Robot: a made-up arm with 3 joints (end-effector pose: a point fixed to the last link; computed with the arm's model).
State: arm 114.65 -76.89 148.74
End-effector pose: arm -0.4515 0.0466 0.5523 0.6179 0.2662 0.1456 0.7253
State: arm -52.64 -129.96 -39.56
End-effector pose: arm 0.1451 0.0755 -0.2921 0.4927 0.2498 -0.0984 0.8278
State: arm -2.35 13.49 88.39
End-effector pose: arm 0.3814 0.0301 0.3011 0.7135 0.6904 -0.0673 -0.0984
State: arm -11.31 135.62 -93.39
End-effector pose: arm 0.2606 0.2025 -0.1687 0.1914 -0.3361 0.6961 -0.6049
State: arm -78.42 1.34 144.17
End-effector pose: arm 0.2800 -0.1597 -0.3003 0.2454 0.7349 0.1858 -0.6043
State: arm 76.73 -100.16 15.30
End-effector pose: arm -0.0424 0.0907 0.3306 0.5620 -0.4048 -0.3147 0.6490
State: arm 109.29 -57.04 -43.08
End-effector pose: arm -0.0301 0.1337 0.3951 0.3299 -0.5489 -0.7680 -0.0061
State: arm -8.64 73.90 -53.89
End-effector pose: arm 0.3773 0.1112 -0.1416 0.6899 -0.4015 0.3253 -0.5071
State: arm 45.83 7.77 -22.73
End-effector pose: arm 0.3012 0.1981 0.2997 0.9061 -0.1552 -0.3686 -0.1377
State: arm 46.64 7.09 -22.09
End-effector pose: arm 0.2952 0.1993 0.3047 0.9043 -0.1516 -0.3769 -0.1314
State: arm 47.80 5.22 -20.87
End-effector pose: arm 0.2847 0.2017 0.3114 0.9015 -0.1473 -0.3905 -0.1142
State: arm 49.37 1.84 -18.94
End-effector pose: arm 0.2684 0.2050 0.3193 0.8972 -0.1429 -0.4095 -0.0831
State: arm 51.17 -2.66 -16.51
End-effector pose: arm 0.2478 0.2085 0.3270 0.8909 -0.1394 -0.4303 -0.0413
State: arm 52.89 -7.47 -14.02
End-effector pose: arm 0.2265 0.2109 0.3327 0.8832 -0.1378 -0.4482 0.0037
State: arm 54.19 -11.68 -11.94
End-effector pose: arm 0.2089 0.2120 0.3357 0.8760 -0.1382 -0.4601 0.0430
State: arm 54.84 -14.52 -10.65
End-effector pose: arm 0.1985 0.2122 0.3363 0.8713 -0.1397 -0.4653 0.0693
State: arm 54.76 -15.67 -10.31
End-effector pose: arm 0.1967 0.2120 0.3350 0.8705 -0.1415 -0.4646 0.0796
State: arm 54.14 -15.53 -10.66
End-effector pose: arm 0.2012 0.2117 0.3324 0.8728 -0.1432 -0.4601 0.0779
